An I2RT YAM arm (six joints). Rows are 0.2 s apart.
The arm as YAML. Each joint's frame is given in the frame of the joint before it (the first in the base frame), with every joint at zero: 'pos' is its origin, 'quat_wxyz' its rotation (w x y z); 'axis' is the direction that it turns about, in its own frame. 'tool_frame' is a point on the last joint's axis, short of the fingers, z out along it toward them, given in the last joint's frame.
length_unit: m
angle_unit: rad
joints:
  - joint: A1
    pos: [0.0, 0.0, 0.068]
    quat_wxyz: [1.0, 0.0, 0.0, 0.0]
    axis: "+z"
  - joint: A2
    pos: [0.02, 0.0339, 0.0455]
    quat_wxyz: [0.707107, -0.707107, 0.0, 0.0]
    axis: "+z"
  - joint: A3
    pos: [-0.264, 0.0, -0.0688]
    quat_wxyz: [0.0, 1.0, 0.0, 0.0]
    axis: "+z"
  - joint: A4
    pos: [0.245, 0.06, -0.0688]
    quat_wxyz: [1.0, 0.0, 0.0, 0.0]
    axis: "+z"
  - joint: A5
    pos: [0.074, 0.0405, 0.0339]
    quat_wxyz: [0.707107, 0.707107, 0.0, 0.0]
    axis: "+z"
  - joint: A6
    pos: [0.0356, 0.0, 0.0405]
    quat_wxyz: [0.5, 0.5, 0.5, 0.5]
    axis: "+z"
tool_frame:
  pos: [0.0, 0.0, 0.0]
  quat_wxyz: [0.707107, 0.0, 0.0, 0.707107]
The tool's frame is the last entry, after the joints.
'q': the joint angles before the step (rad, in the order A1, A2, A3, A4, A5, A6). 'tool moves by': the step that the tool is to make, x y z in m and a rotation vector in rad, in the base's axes. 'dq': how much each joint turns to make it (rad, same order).
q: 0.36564, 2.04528, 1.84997, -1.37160, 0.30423, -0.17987
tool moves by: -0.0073, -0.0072, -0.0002, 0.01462, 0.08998, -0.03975
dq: -0.01484, 0.00033, 0.00006, -0.08557, -0.04617, 0.02408
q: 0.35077, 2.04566, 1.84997, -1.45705, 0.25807, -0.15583
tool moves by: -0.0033, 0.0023, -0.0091, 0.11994, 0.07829, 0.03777
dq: -0.00373, -0.00017, -0.03363, 0.01133, -0.13505, -0.05523
